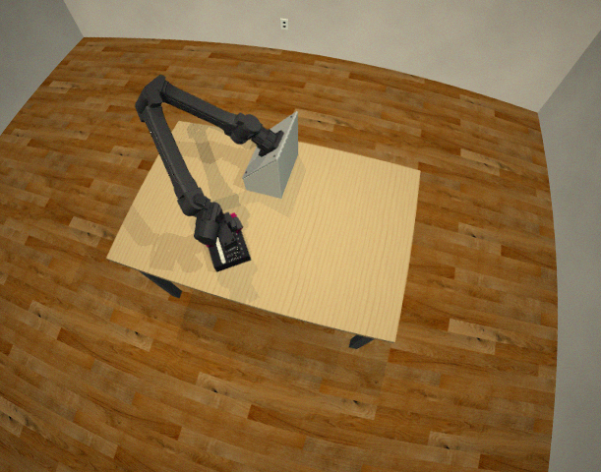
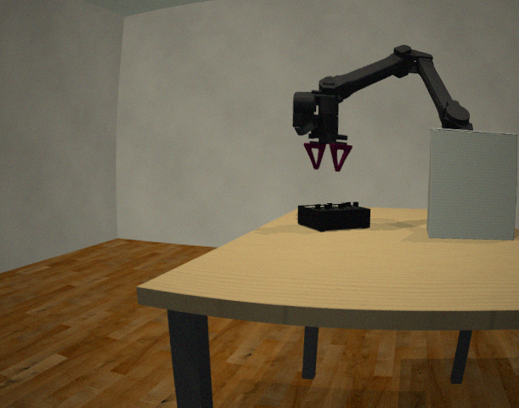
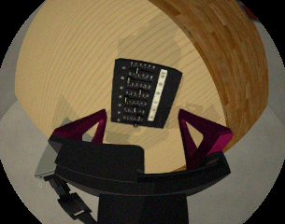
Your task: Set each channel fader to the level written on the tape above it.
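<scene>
The fader cap lies 2 cm ahead of my hand, 3 cm to the left of it and 10 cm below it. Also, from my hand: master cap: 7 cm behind, 7 cm to the right, 10 cm below.
</scene>
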